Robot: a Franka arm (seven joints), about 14 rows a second.
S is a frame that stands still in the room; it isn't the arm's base.
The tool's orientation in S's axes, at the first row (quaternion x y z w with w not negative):
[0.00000 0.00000 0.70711 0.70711]
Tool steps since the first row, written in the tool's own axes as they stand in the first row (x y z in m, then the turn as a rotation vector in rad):
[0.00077 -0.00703 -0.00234 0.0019 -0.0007 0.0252]
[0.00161 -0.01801 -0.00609 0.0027 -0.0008 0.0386]
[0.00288 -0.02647 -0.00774 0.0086 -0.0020 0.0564]
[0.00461 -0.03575 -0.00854 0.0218 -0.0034 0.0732]
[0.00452 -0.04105 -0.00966 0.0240 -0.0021 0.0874]
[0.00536 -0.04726 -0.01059 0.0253 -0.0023 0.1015]
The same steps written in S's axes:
[0.00703 0.00077 -0.00234 0.0007 0.0019 0.0252]
[0.01801 0.00161 -0.00609 0.0008 0.0027 0.0386]
[0.02647 0.00288 -0.00774 0.0020 0.0086 0.0564]
[0.03575 0.00461 -0.00854 0.0034 0.0218 0.0732]
[0.04105 0.00452 -0.00966 0.0021 0.0240 0.0874]
[0.04726 0.00536 -0.01059 0.0023 0.0253 0.1015]

